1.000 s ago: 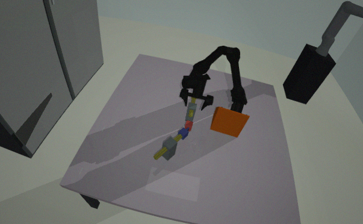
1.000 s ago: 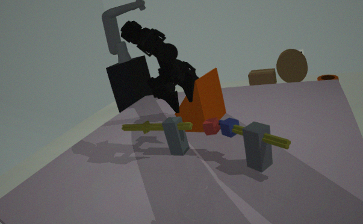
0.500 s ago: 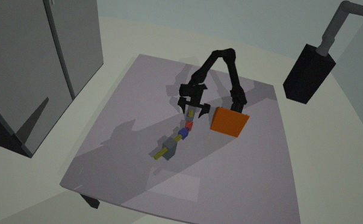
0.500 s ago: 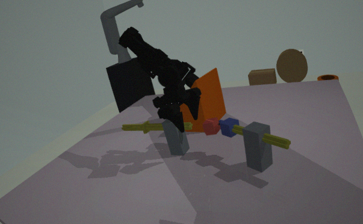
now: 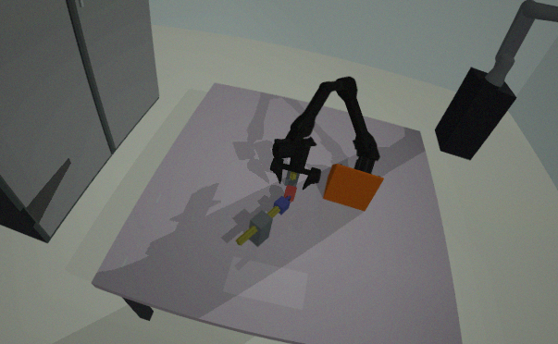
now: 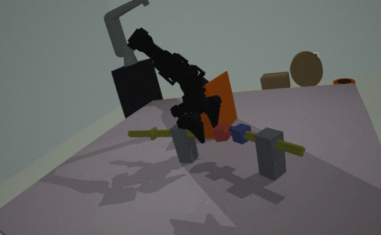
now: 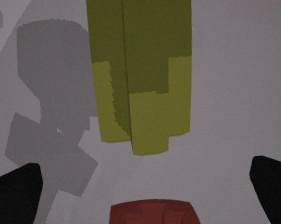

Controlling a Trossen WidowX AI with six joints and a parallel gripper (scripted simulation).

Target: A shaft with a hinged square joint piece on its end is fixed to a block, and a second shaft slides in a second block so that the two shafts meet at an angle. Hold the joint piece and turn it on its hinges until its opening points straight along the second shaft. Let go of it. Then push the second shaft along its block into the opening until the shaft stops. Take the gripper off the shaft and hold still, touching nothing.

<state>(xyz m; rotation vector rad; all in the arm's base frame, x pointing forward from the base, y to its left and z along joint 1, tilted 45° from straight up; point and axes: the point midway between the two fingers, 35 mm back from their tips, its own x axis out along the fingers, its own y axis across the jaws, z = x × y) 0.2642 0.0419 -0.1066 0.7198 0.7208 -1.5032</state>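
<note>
My gripper tip is now 50 mm to the right of the red joint piece and 10 mm below it.
</note>
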